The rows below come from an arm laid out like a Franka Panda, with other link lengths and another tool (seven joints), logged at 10 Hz.
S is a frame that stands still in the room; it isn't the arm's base.
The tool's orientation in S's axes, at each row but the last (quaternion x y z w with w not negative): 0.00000, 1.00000, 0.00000, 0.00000; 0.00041, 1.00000, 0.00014, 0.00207; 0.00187, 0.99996, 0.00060, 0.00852; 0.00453, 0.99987, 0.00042, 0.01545; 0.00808, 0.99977, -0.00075, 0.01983
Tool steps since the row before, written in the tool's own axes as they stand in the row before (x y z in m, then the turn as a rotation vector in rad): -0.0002, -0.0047, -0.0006, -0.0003, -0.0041, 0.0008; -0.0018, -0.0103, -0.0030, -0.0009, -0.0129, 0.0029; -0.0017, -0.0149, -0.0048, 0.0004, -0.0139, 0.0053; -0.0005, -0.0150, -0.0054, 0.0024, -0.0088, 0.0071; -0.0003, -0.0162, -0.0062, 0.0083, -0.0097, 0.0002
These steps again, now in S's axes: 0.0002, -0.0047, 0.0006, 0.0003, -0.0041, -0.0008; 0.0018, -0.0103, 0.0030, 0.0009, -0.0129, -0.0029; 0.0016, -0.0149, 0.0048, -0.0004, -0.0139, -0.0053; 0.0002, -0.0150, 0.0054, -0.0023, -0.0088, -0.0072; -0.0002, -0.0162, 0.0062, -0.0084, -0.0096, -0.0005
